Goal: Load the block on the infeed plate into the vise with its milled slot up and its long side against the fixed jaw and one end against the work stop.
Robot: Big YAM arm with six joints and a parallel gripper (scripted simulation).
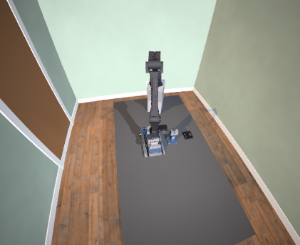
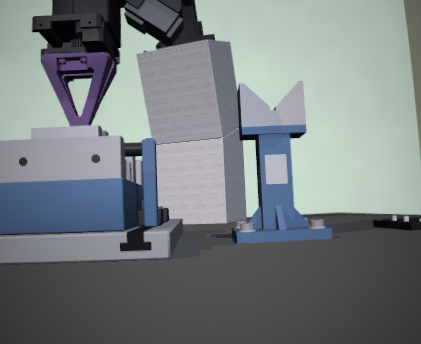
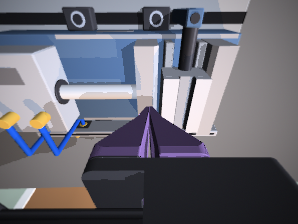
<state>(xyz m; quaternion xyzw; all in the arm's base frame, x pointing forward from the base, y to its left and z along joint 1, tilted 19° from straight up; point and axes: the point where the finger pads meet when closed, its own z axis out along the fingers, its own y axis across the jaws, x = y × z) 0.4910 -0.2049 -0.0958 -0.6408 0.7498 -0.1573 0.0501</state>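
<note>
Now: hand 3 cm short of the part, 1 cm to the left of it and 2 cm above it. Also, from my hand: dark work stop rod: 4 cm ahead, 4 cm to the left, 3 cm below; then moving jaw: 4 cm below; then air cylinder rod: 5 cm behind, 1 cm to the left, 4 cm below.
</note>
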